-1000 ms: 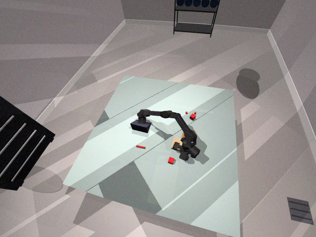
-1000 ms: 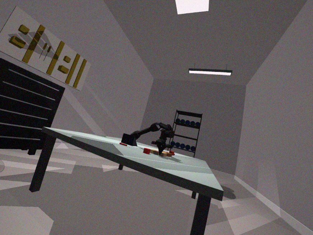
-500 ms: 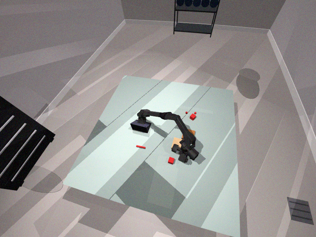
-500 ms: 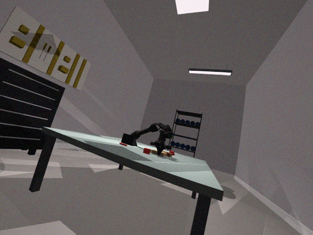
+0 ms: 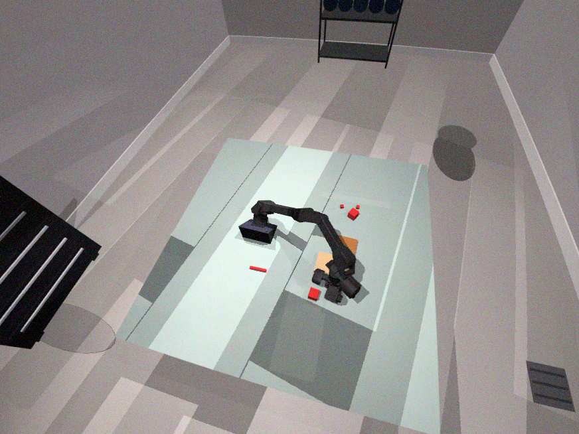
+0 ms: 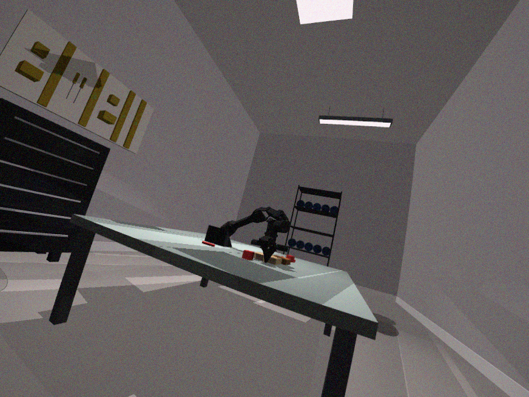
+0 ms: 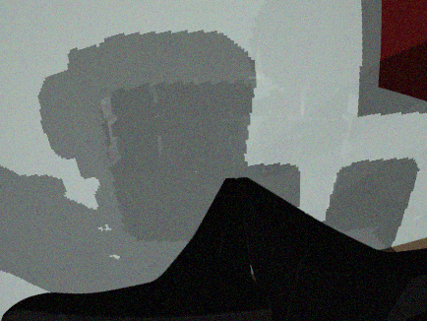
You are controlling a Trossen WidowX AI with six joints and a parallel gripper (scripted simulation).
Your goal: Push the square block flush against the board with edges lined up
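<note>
Right now the tan board is 100 mm to the left of my gripper tip, 30 mm behind it and 10 mm above it. From my gripper tip the other things lie so: flat red bar (360 mm behind, 20 mm to the left); brown square block (210 mm to the left, 20 mm ahead, 10 mm above).
</note>
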